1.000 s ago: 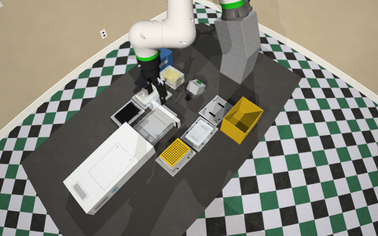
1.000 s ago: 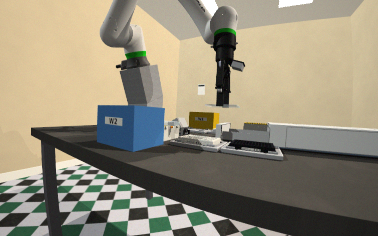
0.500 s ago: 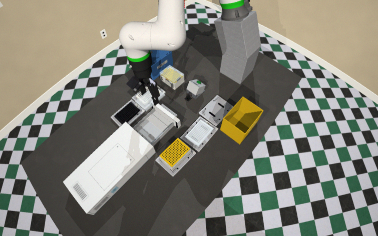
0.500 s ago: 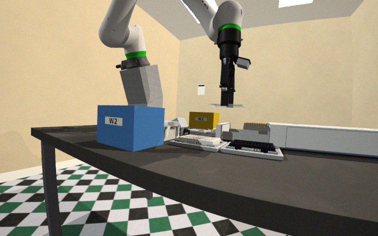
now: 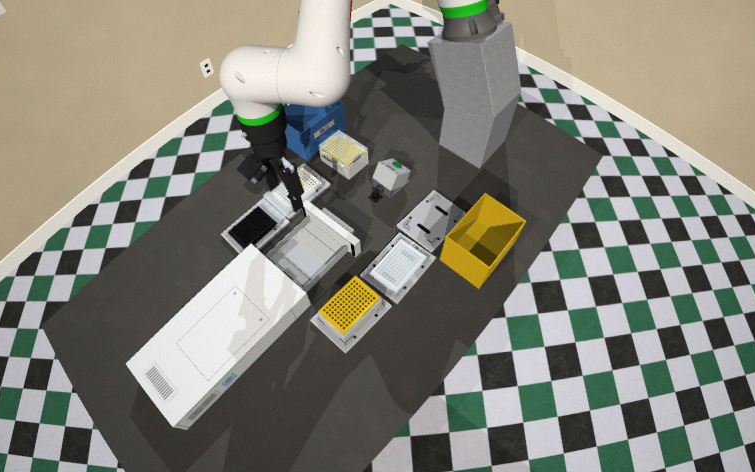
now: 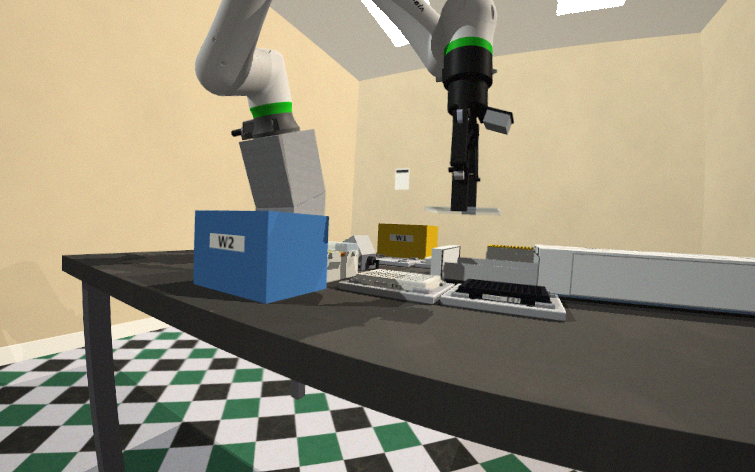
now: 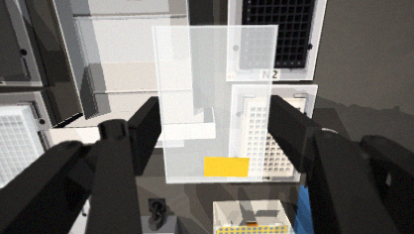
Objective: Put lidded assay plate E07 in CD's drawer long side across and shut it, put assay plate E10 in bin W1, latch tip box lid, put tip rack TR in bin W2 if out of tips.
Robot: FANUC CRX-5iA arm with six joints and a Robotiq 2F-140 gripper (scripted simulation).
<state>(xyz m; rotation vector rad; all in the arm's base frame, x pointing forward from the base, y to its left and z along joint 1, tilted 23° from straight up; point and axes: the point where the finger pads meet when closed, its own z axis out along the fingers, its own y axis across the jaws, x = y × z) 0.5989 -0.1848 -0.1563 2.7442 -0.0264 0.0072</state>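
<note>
Now: the black assay plate 8 cm ahead of my hand, 9 cm to the right of it and 15 cm below it. Also, from my hand: cooler drawer: 8 cm ahead, 9 cm to the left, 13 cm below; lid: 2 cm below; white plate: 9 cm behind, 9 cm to the right, 15 cm below.
</note>
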